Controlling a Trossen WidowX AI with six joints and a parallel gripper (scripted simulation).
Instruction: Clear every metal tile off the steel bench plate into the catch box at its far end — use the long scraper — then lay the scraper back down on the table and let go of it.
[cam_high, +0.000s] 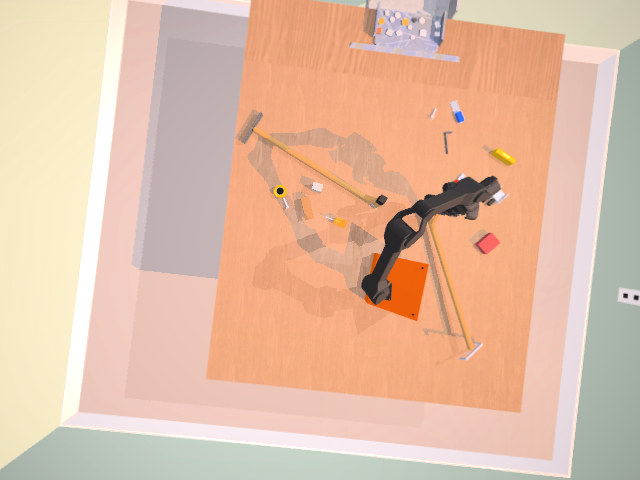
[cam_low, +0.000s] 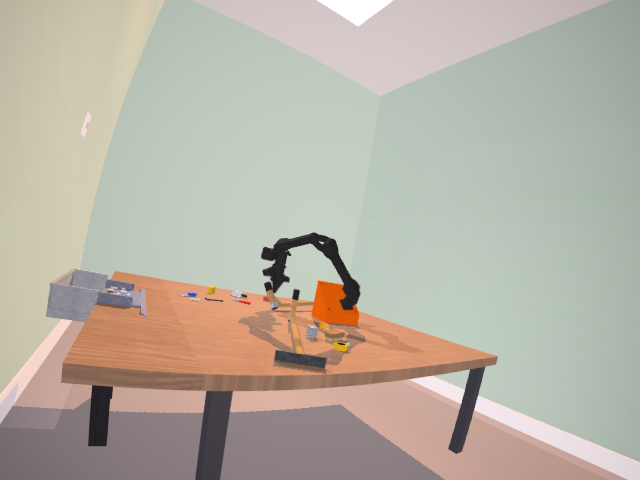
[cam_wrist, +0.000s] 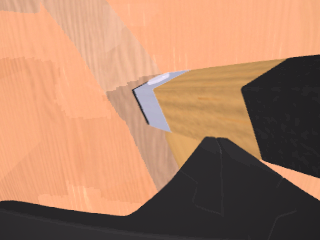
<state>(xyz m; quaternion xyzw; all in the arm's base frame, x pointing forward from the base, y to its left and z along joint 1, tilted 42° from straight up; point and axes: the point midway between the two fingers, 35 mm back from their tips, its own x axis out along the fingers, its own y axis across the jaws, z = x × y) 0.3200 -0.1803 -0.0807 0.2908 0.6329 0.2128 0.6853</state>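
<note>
My gripper tip is 490 mm to the right of the long scraper, 140 mm short of it and 20 mm above it. Also, from my gripper tip: yellow block 280 mm to the right, 250 mm ahead, 60 mm below; then grey square piece 470 mm to the left, 70 mm below, 50 mm ahead; then hex key 310 mm ahead, 80 mm below, 40 mm to the right.
</note>
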